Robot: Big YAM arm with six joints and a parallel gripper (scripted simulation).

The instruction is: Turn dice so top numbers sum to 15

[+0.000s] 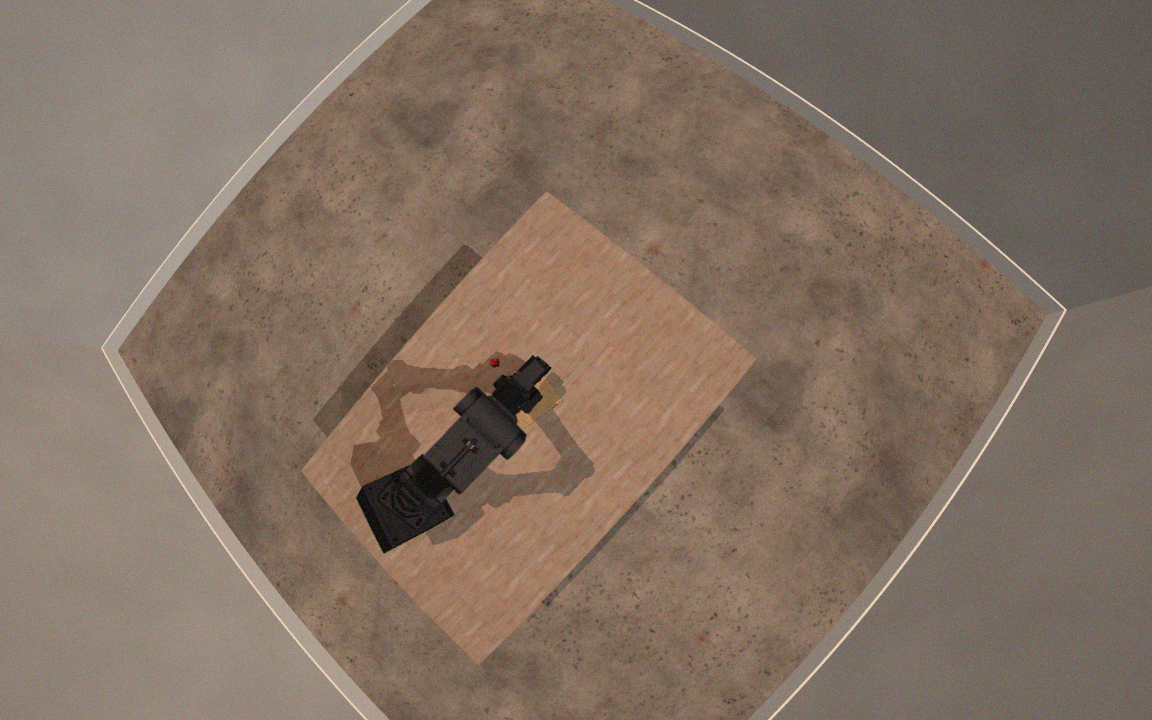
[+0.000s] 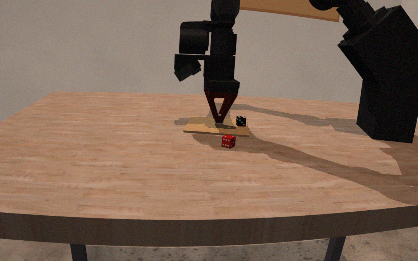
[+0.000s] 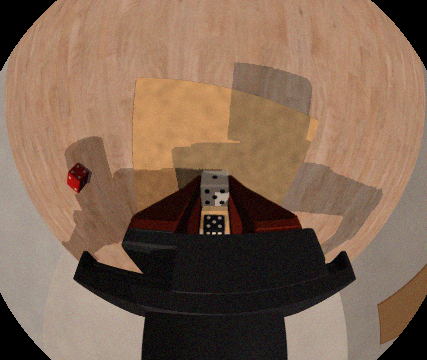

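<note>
My hand is right at the white die. Round my hand: tan mat 2 cm below; red die 4 cm ahead, 14 cm to the left, 1 cm below; black die 5 cm behind, 2 cm to the left, 1 cm below.
</note>
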